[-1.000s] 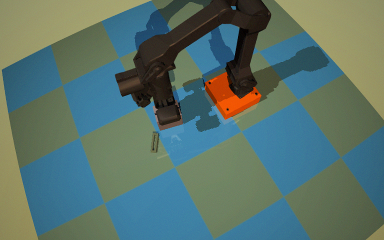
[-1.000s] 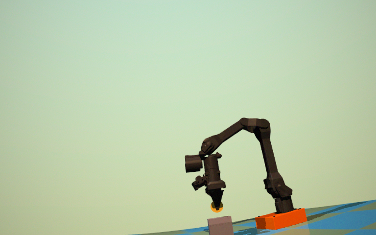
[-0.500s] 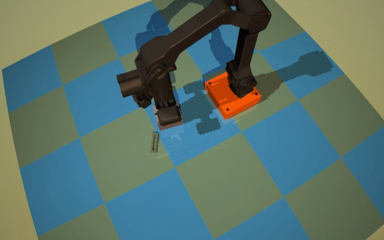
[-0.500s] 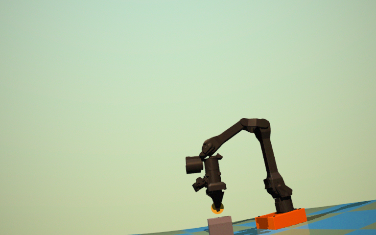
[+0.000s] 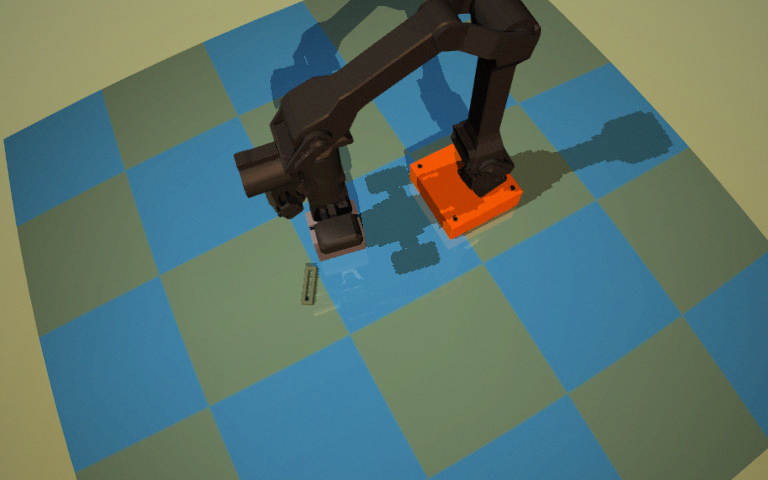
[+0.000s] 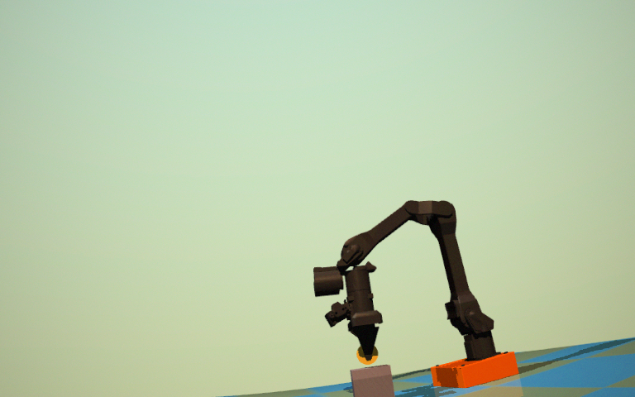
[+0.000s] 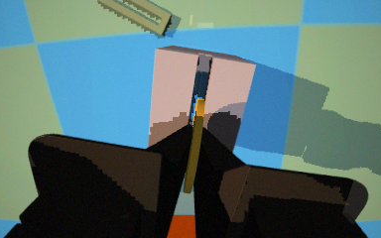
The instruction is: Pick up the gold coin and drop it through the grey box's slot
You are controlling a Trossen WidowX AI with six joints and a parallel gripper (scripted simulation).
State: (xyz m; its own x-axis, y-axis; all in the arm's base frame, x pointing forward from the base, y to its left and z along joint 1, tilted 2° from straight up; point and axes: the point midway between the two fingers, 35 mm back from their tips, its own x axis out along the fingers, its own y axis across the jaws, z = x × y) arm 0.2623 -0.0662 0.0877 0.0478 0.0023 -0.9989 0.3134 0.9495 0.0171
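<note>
Right now my gripper tip is 10 mm below the gold coin.
</note>
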